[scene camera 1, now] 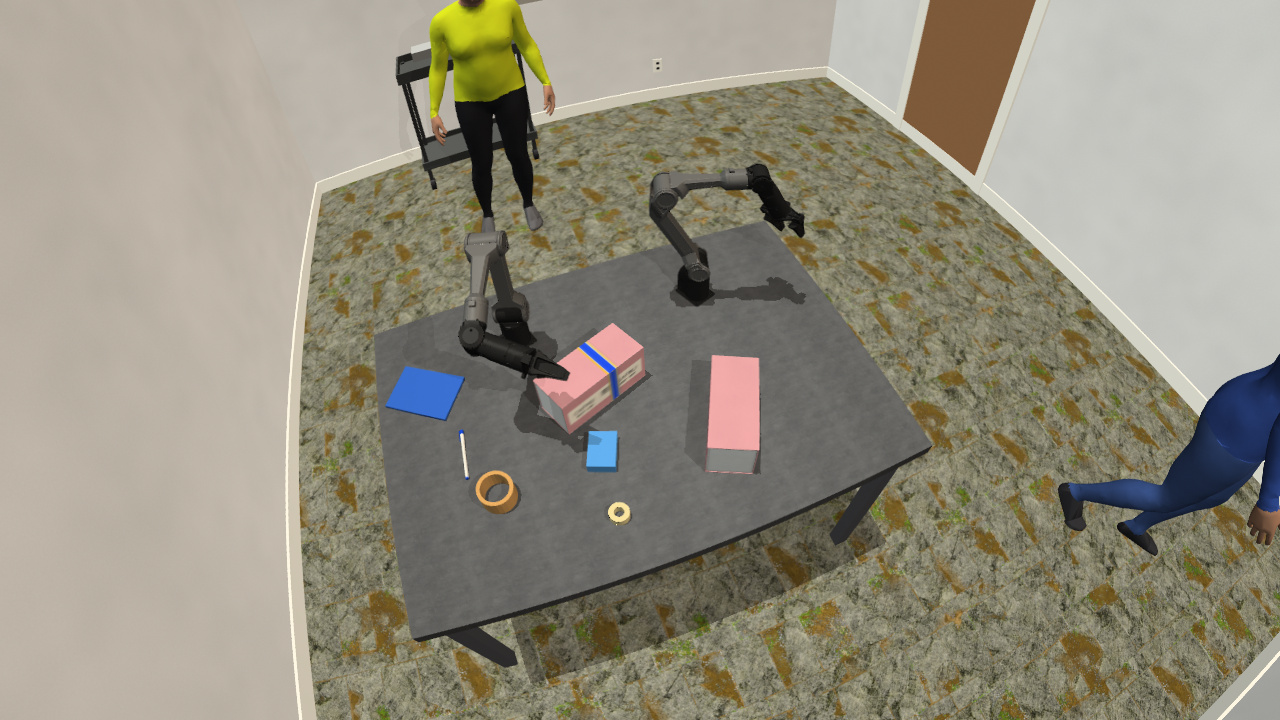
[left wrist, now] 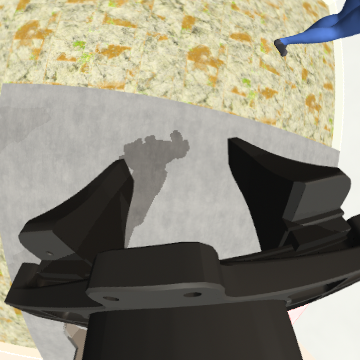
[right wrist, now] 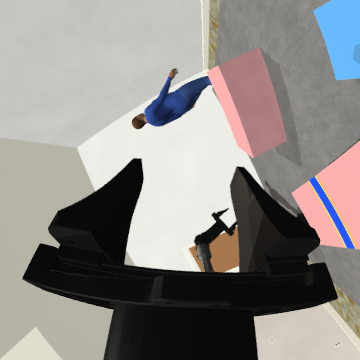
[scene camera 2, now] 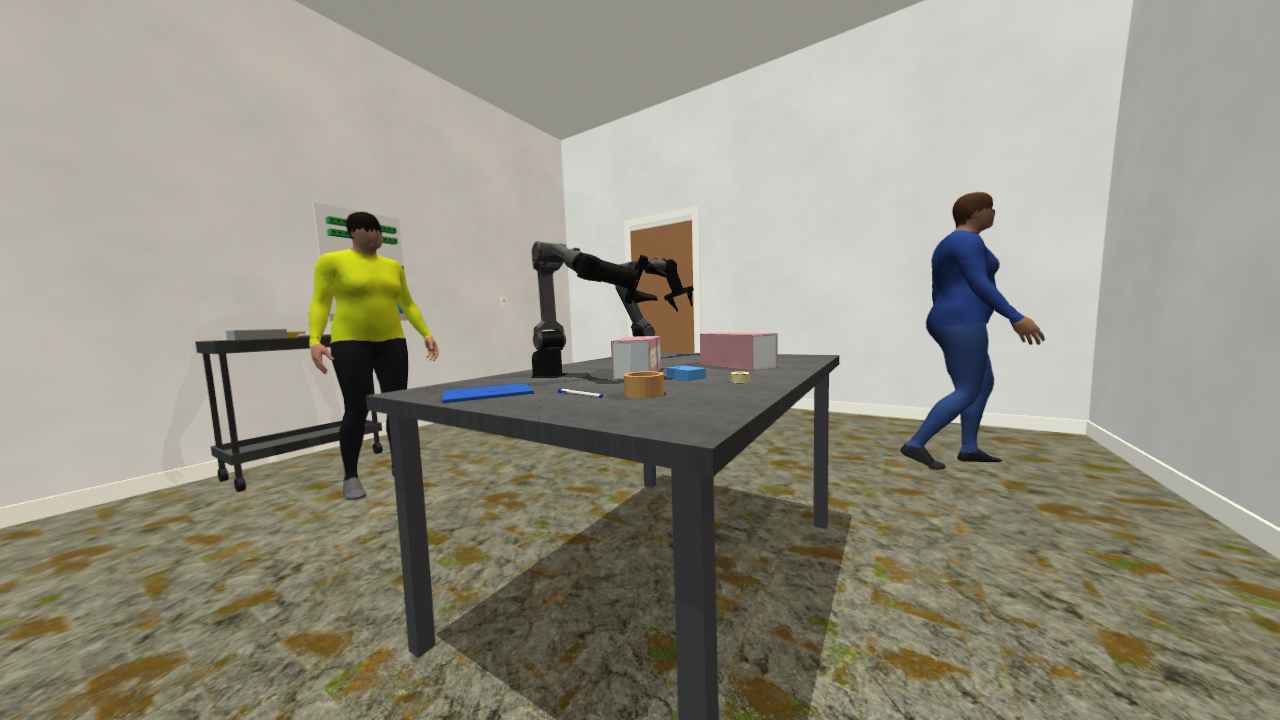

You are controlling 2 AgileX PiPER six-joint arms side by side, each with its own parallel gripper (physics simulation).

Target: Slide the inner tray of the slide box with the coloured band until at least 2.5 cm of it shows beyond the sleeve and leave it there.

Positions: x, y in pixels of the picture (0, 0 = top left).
Labels:
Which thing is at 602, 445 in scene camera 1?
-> A light blue block.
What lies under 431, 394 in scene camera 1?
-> A blue flat panel.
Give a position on a plain pink slide box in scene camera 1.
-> At 732, 446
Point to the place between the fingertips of the right gripper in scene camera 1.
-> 566, 375

